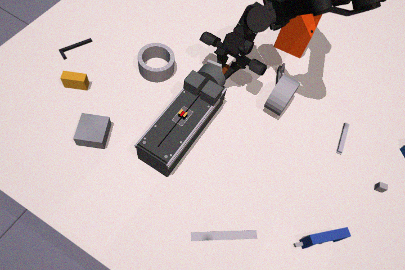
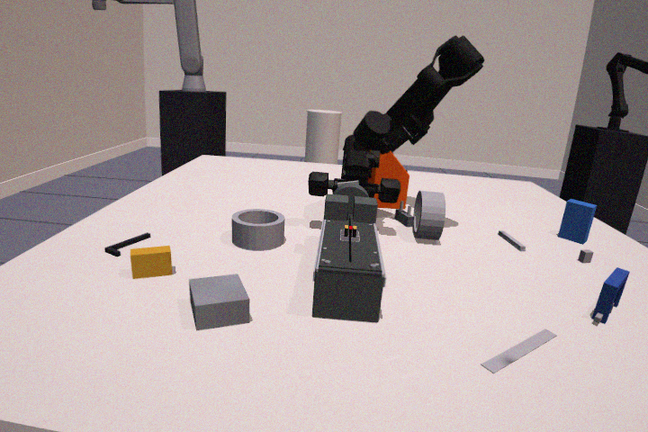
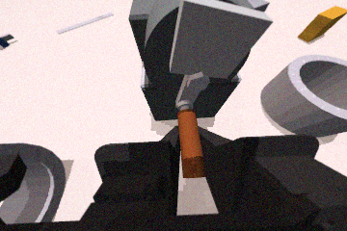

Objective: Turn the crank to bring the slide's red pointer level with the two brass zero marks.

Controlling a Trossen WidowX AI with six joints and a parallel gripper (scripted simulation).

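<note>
My gripper tip is 170 mm short of the red pointer, 50 mm below it and 10 mm to the right of it. Round my gripper tip: grey cube 320 mm ahead, 150 mm to the right, 20 mm below; then yellow block 290 mm to the right, 240 mm ahead, 20 mm below; then crank handle 20 mm behind, 20 mm above.
</note>
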